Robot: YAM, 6 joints.
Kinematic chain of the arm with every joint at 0, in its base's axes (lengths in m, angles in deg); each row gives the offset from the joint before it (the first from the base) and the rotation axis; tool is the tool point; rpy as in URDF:
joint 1: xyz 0 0 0.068 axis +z
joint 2: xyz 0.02 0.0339 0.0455 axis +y
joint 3: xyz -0.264 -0.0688 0 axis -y
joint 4: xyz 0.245 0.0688 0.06 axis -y
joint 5: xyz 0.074 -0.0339 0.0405 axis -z
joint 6: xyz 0.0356 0 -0.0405 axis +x
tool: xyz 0 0 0 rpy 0 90 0
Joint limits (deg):
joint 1: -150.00..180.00
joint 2: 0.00..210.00
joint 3: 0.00..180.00
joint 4: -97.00..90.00
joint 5: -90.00..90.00
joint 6: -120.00..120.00
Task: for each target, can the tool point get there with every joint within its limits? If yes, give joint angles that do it. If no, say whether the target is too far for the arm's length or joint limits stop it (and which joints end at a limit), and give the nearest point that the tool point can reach.
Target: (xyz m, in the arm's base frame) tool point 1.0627 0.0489 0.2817
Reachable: no: too far | nearest point 0.6372 0.0293 0.2131 | short by 0.431 m
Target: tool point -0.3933 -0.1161 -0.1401
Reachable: no: joint limits stop it (at a limit: joint 1) | nearest point -0.3630 -0.1685 -0.1401 | short by 0.061 m
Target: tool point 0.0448 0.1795 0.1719
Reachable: yes | joints 85.02 85.64 43.75 -72.91 54.65 -93.68
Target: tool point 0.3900 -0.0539 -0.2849
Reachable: yes | joints -7.21 192.32 105.54 19.44 7.37 49.76
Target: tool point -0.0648 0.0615 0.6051
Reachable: yes | joints -47.86 34.15 90.18 22.19 11.02 -4.68
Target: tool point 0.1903 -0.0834 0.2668
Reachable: yes | joints -20.26 58.17 45.87 -33.81 20.32 45.28
